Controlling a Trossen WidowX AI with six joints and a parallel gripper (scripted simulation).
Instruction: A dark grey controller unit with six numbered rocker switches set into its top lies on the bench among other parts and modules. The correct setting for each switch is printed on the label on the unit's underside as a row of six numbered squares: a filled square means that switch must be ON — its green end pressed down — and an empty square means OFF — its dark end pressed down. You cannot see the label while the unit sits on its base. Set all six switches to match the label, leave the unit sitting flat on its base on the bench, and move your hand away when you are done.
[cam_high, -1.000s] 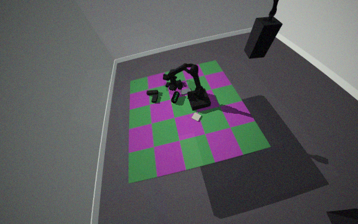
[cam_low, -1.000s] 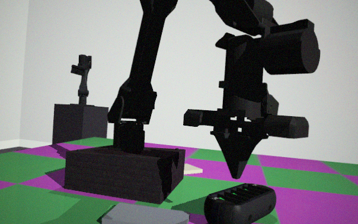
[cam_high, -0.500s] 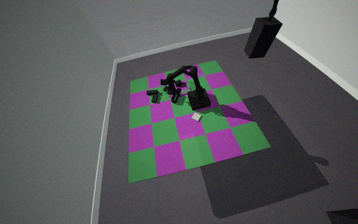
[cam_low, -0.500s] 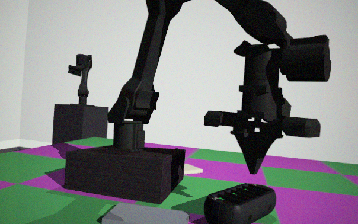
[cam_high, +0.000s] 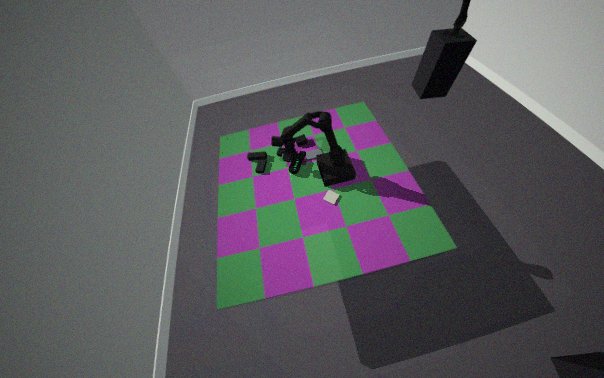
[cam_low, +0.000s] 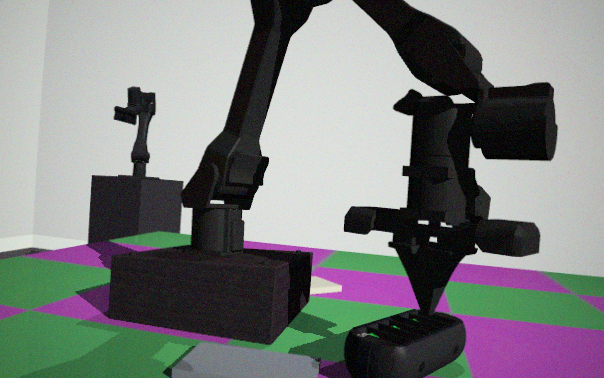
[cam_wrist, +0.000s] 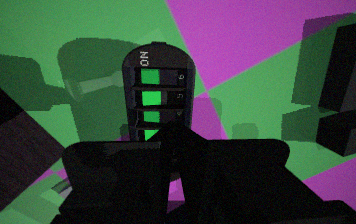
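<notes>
The flat grey plate lies 14 cm behind my gripper tip, 10 cm to the right of it and 6 cm below it. The rest, counted from my gripper tip: cream tile (23 cm behind, 27 cm to the left, 6 cm below).
</notes>
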